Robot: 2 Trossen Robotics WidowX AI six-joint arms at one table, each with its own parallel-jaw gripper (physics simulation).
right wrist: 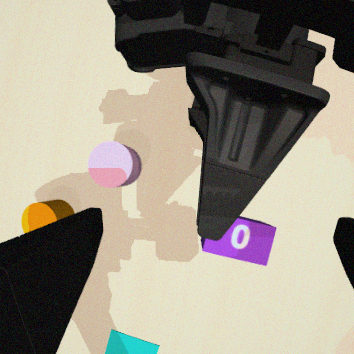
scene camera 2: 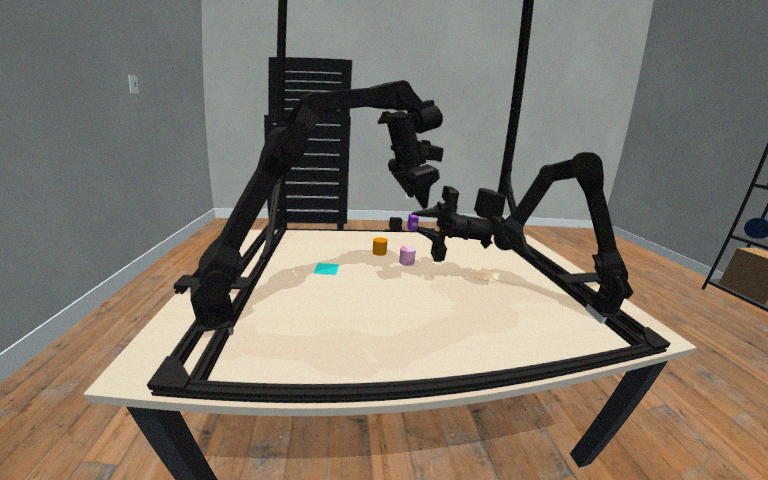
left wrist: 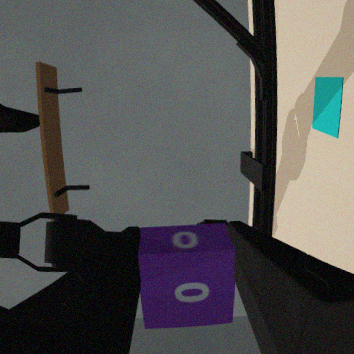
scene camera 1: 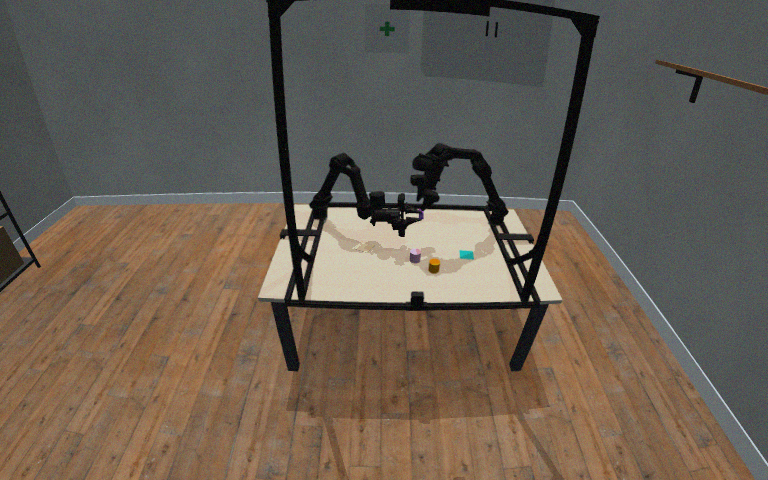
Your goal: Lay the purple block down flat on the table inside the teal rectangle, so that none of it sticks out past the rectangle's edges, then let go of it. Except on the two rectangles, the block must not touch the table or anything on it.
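Places are measured from the left arm's base along level axes (x ahead, y left, z up), in centimetres.
Pixels of known places: left gripper, fingertip midpoint: [right wrist: 205, 232] [scene camera 2: 410, 220] [left wrist: 183, 235] [scene camera 1: 421, 215]; right gripper, fingertip midpoint: [right wrist: 222, 225] [scene camera 2: 417, 202] [left wrist: 45, 258] [scene camera 1: 419, 206]; left arm's base, link origin: [scene camera 2: 604, 309] [scene camera 1: 319, 216]; right arm's base, link origin: [scene camera 2: 214, 319] [scene camera 1: 496, 222].
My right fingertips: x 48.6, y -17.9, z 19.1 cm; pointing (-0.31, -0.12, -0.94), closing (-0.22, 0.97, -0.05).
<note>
For each thing: its middle in the pictures, then the offset to it from my right fingertips. "spot": a spot on its surface instead. Level surfaces: height alone.
- purple block, body centre: [left wrist: 185, 275] [right wrist: 234, 234] [scene camera 2: 412, 222] [scene camera 1: 421, 214] dx +1.0, dy +1.4, dz -4.6 cm
- teal rectangle, surface spot: [left wrist: 328, 107] [scene camera 2: 329, 269] [scene camera 1: 464, 254] spot: dx +22.0, dy -3.2, dz -20.8 cm
- lilac cylinder, body centre: [right wrist: 115, 164] [scene camera 2: 407, 255] [scene camera 1: 415, 255] dx -0.4, dy -10.0, dz -18.7 cm
- orange cylinder, body centre: [right wrist: 49, 220] [scene camera 2: 379, 246] [scene camera 1: 434, 266] dx +7.7, dy -16.2, dz -18.7 cm
- table, surface height: dz -21.0 cm
- faint pale yellow rectangle, surface spot: [scene camera 2: 495, 276] spot: dx -26.1, dy -2.5, dz -20.9 cm
The purple block [scene camera 1: 420, 214] [scene camera 2: 413, 221] [left wrist: 187, 287] [right wrist: 250, 244], with a white 0 on its faces, is in the air above the table. My left gripper [scene camera 2: 416, 221] [left wrist: 183, 235] is shut on it and points sideways. My right gripper [scene camera 1: 427, 198] [scene camera 2: 424, 204] is open, pointing down, a little above the left fingertips and the block. In the right wrist view the block shows between its fingers, partly hidden by a left finger. The teal rectangle [scene camera 1: 466, 254] [scene camera 2: 326, 268] [left wrist: 328, 107] [right wrist: 131, 343] lies flat on the table, apart from the block.
A lilac cylinder [scene camera 1: 415, 256] [scene camera 2: 407, 256] [right wrist: 111, 164] and an orange cylinder [scene camera 1: 433, 266] [scene camera 2: 380, 246] [right wrist: 42, 217] stand on the table [scene camera 1: 351, 283] [scene camera 2: 317, 350]. A faint pale yellow rectangle [scene camera 1: 365, 247] [scene camera 2: 495, 276] lies at the left in scene camera 1. Black frame posts rise around the table.
</note>
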